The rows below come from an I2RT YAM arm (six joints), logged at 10 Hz.
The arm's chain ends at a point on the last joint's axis. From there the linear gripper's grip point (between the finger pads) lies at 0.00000 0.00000 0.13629 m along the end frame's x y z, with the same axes.
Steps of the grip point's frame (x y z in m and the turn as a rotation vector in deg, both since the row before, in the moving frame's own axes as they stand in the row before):
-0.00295, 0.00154, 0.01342, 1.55, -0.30, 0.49
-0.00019, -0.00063, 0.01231, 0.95, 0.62, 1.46
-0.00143, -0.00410, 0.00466, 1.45, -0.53, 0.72
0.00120, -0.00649, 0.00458, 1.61, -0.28, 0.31
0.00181, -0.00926, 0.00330, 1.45, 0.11, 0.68
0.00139, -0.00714, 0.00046, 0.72, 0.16, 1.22
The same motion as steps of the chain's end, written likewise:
-0.00225, 0.00523, 0.01347, 1.55, -0.30, 0.49
-0.00169, 0.00161, 0.01234, 0.95, 0.62, 1.46
-0.00019, -0.00064, 0.00471, 1.45, -0.53, 0.72
0.00186, -0.00266, 0.00464, 1.61, -0.28, 0.31
0.00153, -0.00581, 0.00334, 1.45, 0.11, 0.68
0.00099, -0.00543, 0.00047, 0.72, 0.16, 1.22

